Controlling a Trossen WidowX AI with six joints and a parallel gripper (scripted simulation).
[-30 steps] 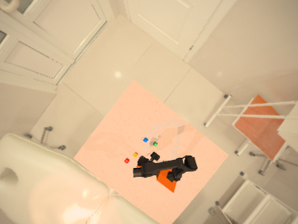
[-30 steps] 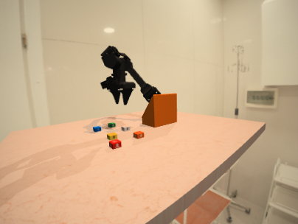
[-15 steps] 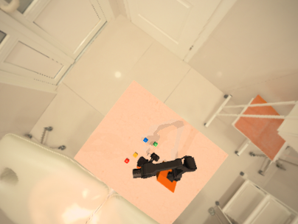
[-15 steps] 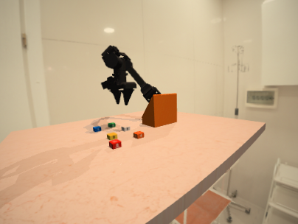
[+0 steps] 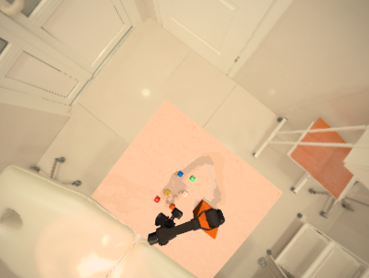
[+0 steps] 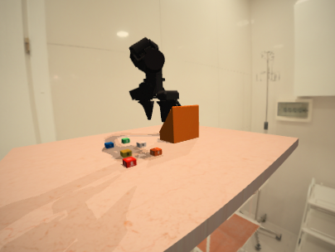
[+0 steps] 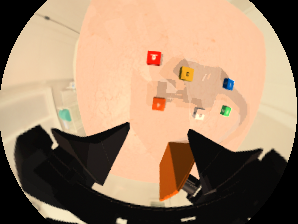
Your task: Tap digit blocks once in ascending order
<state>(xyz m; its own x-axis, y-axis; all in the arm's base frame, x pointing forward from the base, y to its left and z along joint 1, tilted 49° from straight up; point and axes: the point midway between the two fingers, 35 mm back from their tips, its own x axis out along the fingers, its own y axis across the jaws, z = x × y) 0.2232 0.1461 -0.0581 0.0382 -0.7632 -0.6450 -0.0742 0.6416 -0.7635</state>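
Right now the white block is 13 cm to the right of my gripper tip and 11 cm below it. The rest, counted from my gripper tip: orange block (1 cm ahead, 11 cm below); then red block (12 cm ahead, 3 cm to the left, 11 cm below); then yellow block (10 cm ahead, 6 cm to the right, 11 cm below).
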